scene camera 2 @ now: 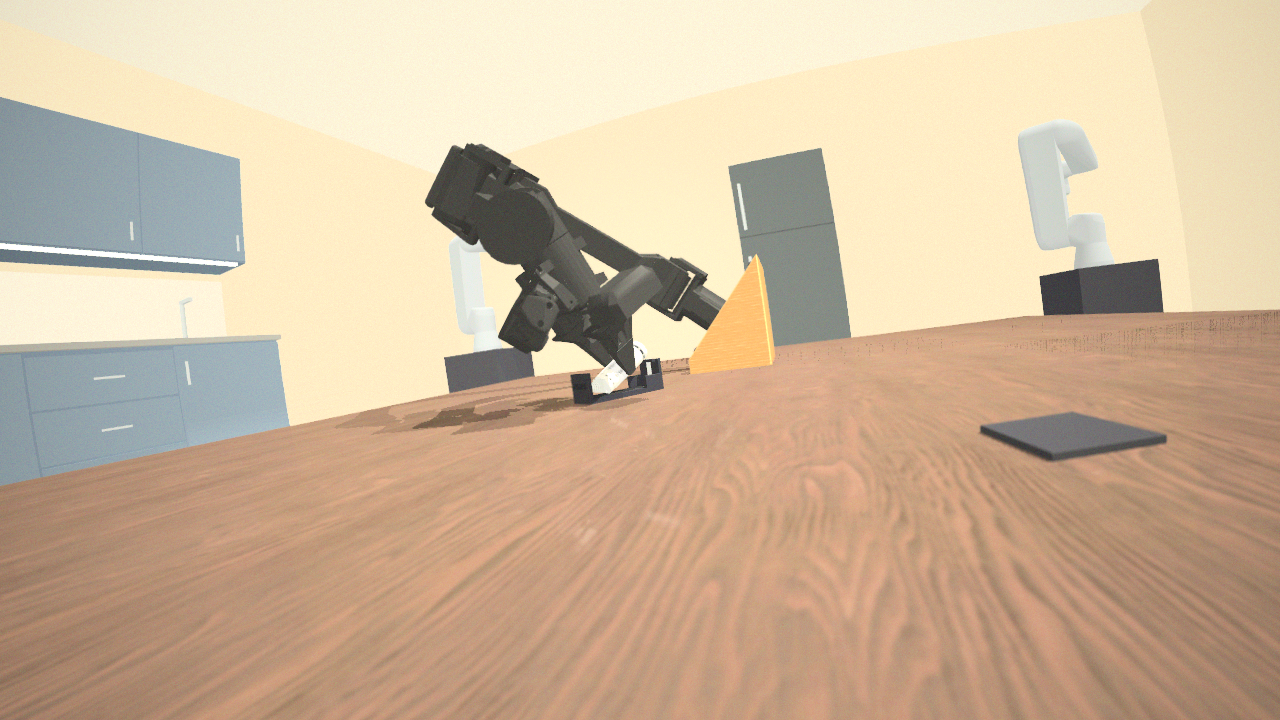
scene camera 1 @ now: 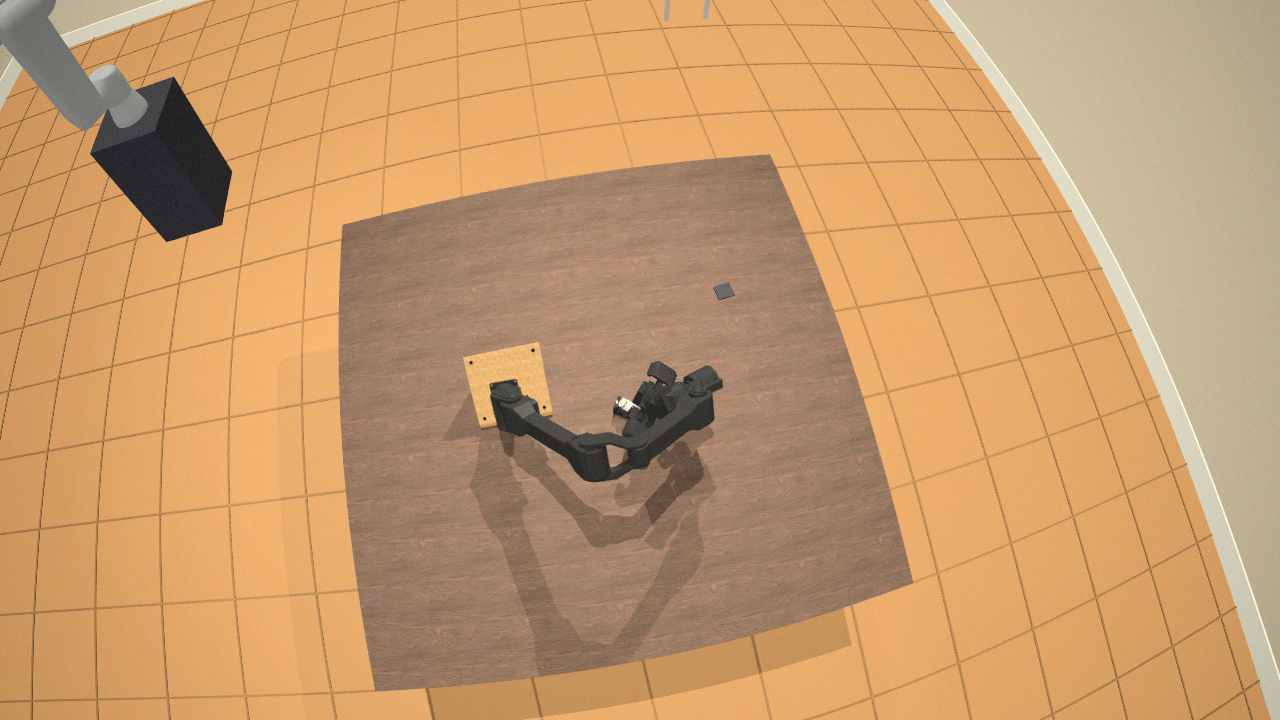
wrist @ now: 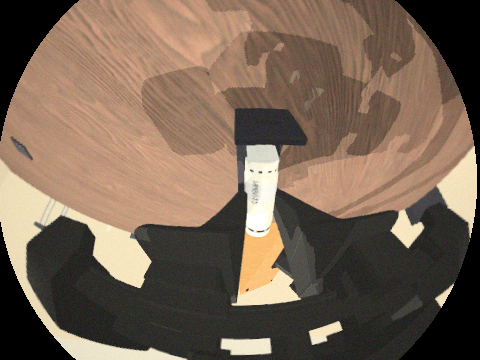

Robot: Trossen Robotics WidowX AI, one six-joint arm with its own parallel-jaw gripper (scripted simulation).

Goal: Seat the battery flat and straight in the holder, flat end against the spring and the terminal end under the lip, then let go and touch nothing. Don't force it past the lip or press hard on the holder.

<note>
I see my gripper (scene camera 2: 625,373), a battery (scene camera 2: 614,375) and a dark square (scene camera 2: 1064,436).
The battery shows as well in the wrist view (wrist: 261,178). My gripper is seen too in scene camera 1 (scene camera 1: 630,409) and in the wrist view (wrist: 258,192).
</note>
